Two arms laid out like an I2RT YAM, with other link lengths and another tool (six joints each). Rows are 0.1 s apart.
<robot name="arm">
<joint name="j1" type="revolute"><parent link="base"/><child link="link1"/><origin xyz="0 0 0.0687"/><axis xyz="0 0 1"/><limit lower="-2.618" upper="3.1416"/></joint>
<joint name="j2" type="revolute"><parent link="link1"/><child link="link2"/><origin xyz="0.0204 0.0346 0.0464"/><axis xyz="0 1 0"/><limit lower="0" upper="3.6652"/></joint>
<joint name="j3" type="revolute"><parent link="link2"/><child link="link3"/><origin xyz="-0.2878 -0.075 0"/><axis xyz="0 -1 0"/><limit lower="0" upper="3.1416"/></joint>
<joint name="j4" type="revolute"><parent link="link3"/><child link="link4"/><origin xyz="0.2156 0.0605 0.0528"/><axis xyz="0 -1 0"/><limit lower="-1.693" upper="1.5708"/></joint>
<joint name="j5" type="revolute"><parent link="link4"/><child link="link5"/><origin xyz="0.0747 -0.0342 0.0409"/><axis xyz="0 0 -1"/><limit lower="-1.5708" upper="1.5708"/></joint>
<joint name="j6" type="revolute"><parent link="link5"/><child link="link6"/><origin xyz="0.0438 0 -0.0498"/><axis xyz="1 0 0"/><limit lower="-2.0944" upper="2.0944"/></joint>
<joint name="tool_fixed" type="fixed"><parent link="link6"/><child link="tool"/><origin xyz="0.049 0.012 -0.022" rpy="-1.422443 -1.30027 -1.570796"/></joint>
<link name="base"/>
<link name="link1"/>
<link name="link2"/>
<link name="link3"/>
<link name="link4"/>
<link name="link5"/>
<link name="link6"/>
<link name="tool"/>
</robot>
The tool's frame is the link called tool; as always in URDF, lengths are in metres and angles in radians.
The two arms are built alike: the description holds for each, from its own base.
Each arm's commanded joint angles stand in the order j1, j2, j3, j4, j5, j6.
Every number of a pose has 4 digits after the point. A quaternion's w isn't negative.
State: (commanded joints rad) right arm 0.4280 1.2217 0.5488 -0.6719 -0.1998 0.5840; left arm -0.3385 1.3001 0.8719 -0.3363 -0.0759 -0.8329
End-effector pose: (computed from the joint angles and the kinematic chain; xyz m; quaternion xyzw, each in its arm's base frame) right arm 0.1161 0.0816 0.1307 -0.9551 0.1954 -0.0452 0.2179; left arm 0.2403 -0.1007 0.2112 0.9196 0.1444 0.3584 0.0713
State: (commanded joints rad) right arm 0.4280 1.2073 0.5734 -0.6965 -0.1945 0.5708; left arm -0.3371 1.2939 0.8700 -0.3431 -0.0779 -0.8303
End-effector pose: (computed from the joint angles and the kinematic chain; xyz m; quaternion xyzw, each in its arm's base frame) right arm 0.1179 0.0817 0.1371 -0.9558 0.1879 -0.0530 0.2198; left arm 0.2387 -0.0995 0.2114 0.9199 0.1442 0.3581 0.0692
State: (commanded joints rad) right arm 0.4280 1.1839 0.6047 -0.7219 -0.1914 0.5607; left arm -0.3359 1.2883 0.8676 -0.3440 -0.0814 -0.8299
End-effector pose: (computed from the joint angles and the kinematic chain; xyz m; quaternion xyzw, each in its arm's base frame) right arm 0.1205 0.0825 0.1464 -0.9548 0.1805 -0.0660 0.2267; left arm 0.2379 -0.0986 0.2119 0.9192 0.1454 0.3597 0.0680
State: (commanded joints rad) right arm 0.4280 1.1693 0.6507 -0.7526 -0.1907 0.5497; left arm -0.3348 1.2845 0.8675 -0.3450 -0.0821 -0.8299
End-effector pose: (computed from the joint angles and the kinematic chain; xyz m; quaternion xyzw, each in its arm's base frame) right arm 0.1249 0.0843 0.1582 -0.9535 0.1725 -0.0785 0.2345; left arm 0.2375 -0.0981 0.2127 0.9185 0.1461 0.3610 0.0681
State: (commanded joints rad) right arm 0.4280 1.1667 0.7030 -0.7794 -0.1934 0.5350; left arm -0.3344 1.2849 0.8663 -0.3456 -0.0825 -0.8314
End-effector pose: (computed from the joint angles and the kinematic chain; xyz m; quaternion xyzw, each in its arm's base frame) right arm 0.1308 0.0870 0.1705 -0.9521 0.1626 -0.0896 0.2428; left arm 0.2373 -0.0979 0.2121 0.9188 0.1470 0.3600 0.0676
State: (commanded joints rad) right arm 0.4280 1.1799 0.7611 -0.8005 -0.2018 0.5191; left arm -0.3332 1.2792 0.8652 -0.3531 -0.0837 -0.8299
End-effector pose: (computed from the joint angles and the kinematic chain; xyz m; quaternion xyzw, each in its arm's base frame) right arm 0.1387 0.0912 0.1827 -0.9507 0.1520 -0.0975 0.2520; left arm 0.2358 -0.0969 0.2124 0.9192 0.1470 0.3592 0.0660
